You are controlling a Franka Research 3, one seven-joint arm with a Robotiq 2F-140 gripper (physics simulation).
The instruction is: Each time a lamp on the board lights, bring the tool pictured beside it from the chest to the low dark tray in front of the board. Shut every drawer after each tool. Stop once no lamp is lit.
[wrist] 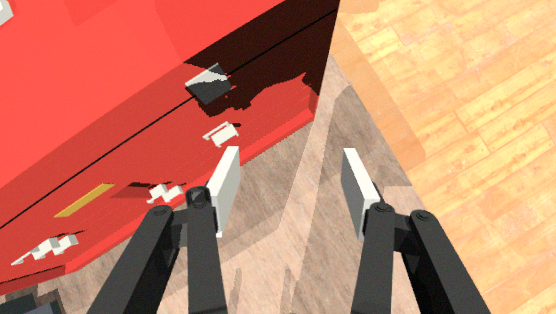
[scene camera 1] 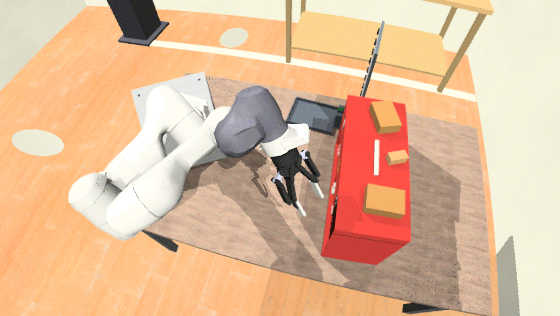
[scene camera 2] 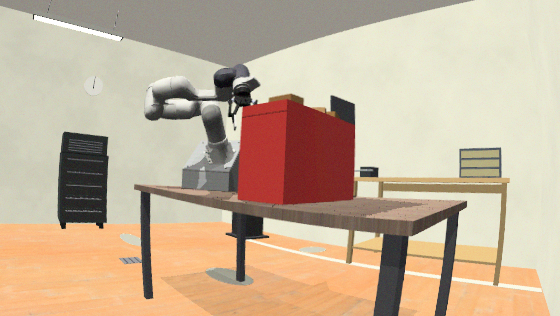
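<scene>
The red chest [scene camera 1: 352, 220] [scene camera 2: 315, 155] [wrist: 100, 85] stands on the table; its front with white handles faces the arm, and no drawer is seen standing out. My gripper [scene camera 1: 311, 202] [scene camera 2: 235, 127] [wrist: 290, 164] is open with nothing between the fingers, above the table in front of the chest's near end. The low dark tray [scene camera 1: 312, 116] lies beside the chest's far end; no tool shows in it, and part of it is hidden by the chest. The board [scene camera 1: 373, 57] [scene camera 2: 343, 109] is edge-on in scene camera 1 and from behind in scene camera 2, so its lamps and pictures are hidden.
Orange-brown blocks [scene camera 1: 385, 201] [scene camera 2: 286, 98] and a white strip [scene camera 1: 376, 157] lie on the chest top. A small green part [scene camera 1: 341, 109] is at the tray's chest-side edge. A wooden workbench [scene camera 1: 370, 45] [scene camera 2: 435, 180] stands behind the table [scene camera 1: 235, 235] [scene camera 2: 370, 215].
</scene>
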